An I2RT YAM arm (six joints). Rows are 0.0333 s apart.
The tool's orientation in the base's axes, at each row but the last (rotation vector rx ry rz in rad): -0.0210, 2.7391, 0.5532; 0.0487, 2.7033, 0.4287; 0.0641, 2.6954, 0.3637; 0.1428, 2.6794, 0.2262; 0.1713, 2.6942, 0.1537; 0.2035, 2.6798, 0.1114; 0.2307, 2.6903, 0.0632; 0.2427, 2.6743, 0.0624; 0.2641, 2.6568, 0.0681
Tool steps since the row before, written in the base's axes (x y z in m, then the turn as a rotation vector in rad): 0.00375, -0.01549, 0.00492, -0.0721, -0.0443, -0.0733; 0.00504, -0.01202, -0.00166, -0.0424, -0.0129, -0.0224; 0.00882, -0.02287, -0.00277, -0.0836, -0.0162, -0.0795; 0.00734, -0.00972, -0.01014, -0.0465, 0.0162, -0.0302; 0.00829, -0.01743, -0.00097, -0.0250, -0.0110, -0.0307; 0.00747, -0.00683, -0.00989, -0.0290, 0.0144, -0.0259; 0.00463, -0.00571, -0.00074, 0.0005, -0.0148, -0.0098; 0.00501, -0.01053, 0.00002, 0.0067, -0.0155, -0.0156; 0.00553, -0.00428, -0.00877, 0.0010, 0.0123, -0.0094
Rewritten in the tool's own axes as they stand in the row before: -0.00600, -0.01278, -0.00888, 0.0901, -0.0625, 0.0227; -0.00514, -0.01209, -0.00005, 0.0463, -0.0179, -0.0009; -0.00921, -0.02288, 0.00048, 0.1063, -0.0357, 0.0315; -0.00361, -0.01091, 0.01091, 0.0566, 0.0074, 0.0085; -0.00956, -0.01652, 0.00302, 0.0336, -0.0174, 0.0160; -0.00350, -0.00690, 0.01185, 0.0392, 0.0077, 0.0111; -0.00479, -0.00498, 0.00261, 0.0011, -0.0153, 0.0090; -0.00634, -0.00955, 0.00215, -0.0019, -0.0155, 0.0169; -0.00176, -0.00404, 0.01031, 0.0058, 0.0114, 0.0089
